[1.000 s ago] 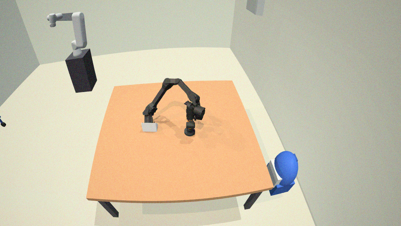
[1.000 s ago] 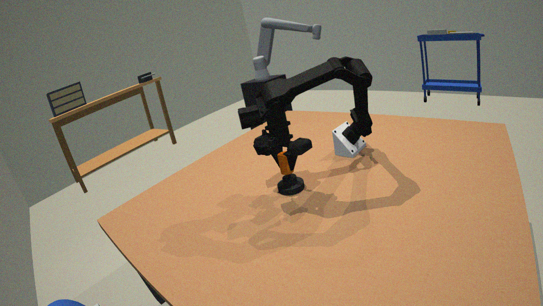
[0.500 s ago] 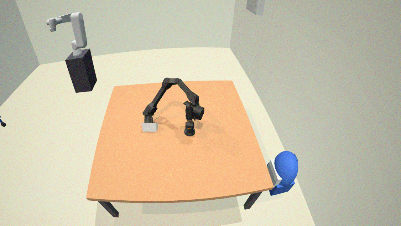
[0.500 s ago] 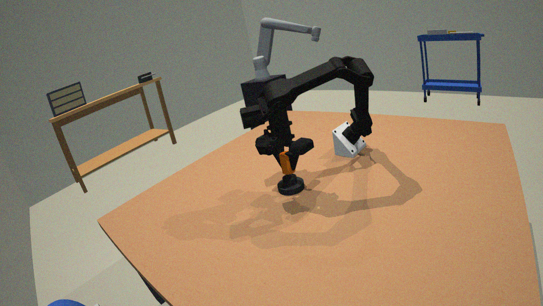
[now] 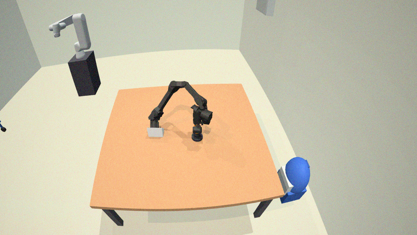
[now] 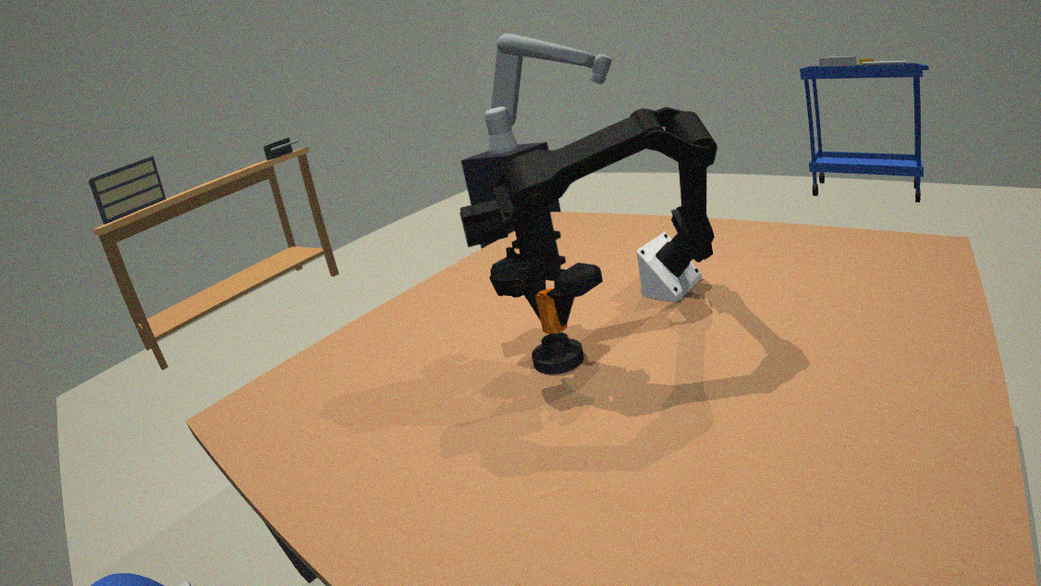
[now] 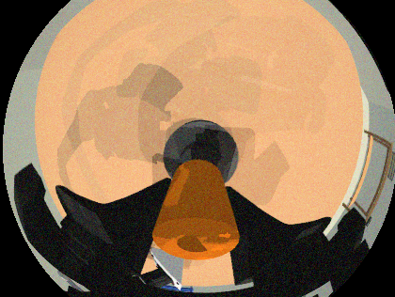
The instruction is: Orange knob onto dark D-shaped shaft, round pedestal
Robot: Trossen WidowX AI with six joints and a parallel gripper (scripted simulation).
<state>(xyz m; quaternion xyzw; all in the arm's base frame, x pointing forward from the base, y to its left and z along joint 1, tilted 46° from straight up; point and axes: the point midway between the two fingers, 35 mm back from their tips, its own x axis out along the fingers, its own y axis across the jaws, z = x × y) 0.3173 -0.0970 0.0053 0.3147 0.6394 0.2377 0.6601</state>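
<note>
My gripper tip is 40 mm above the dark round pedestal. Round my gripper tip: orange knob (20 mm above).
</note>
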